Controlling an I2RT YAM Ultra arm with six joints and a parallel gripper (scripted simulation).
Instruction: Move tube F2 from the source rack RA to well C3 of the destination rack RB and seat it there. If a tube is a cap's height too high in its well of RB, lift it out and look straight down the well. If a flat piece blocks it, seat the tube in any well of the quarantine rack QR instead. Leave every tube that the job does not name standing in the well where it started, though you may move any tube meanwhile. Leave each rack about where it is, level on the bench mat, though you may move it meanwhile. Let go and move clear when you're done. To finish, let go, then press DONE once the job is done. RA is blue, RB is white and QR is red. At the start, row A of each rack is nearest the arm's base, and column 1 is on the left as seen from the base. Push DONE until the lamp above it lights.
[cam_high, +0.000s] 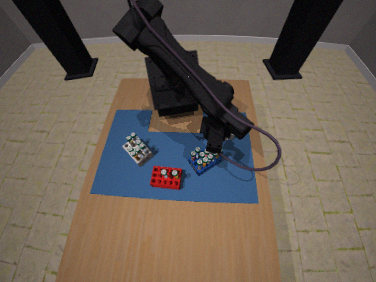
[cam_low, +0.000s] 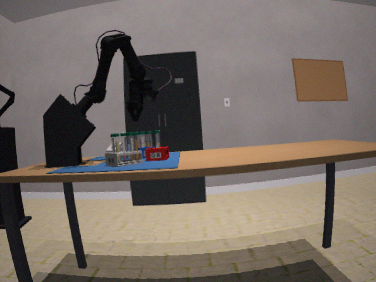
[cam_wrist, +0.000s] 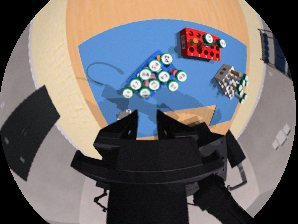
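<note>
My hand is 10 mm short of the white-capped tube and 120 mm above it. The rest, counted from my hand: white rack RB: 60 mm behind, 340 mm to the right, 160 mm below; blue rack RA: 20 mm ahead, 20 mm to the right, 160 mm below; red rack QR: 80 mm ahead, 210 mm to the right, 160 mm below.
</note>
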